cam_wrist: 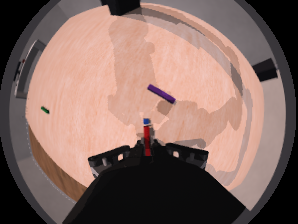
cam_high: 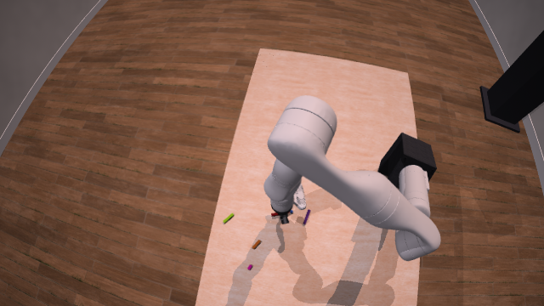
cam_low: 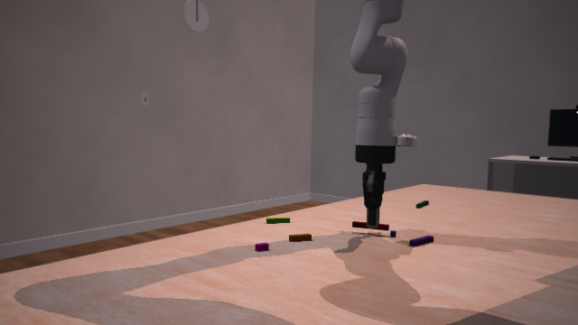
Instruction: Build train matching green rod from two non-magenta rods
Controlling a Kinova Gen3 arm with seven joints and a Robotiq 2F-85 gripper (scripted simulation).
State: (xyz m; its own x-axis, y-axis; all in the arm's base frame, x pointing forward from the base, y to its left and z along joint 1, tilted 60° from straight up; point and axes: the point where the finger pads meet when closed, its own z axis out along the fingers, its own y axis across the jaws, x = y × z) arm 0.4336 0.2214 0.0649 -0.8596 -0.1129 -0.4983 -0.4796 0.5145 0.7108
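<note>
The red rod is 20 mm below my hand. The rest, counted from my hand: orange rod 140 mm to the left, 50 mm ahead, 30 mm below; then blue rod 30 mm below, 30 mm behind, 20 mm to the right; then purple rod 100 mm behind, 30 mm below, 20 mm to the right.
</note>
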